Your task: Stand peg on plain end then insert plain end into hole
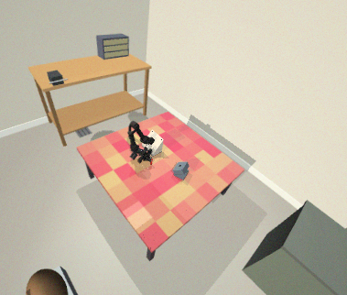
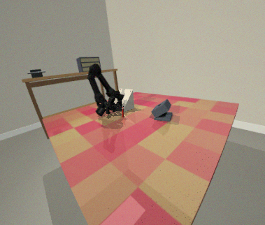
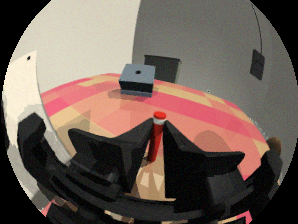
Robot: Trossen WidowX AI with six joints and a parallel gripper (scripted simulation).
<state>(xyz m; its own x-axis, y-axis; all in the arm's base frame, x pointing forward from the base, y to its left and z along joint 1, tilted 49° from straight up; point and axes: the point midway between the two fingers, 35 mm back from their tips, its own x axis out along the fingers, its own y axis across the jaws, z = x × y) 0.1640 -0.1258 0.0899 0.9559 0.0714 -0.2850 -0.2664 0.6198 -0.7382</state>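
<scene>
My gripper tip is 1 cm above the red peg. Also, from my gripper tip: grey-blue sloped panel: 24 cm ahead, 17 cm to the left.
</scene>
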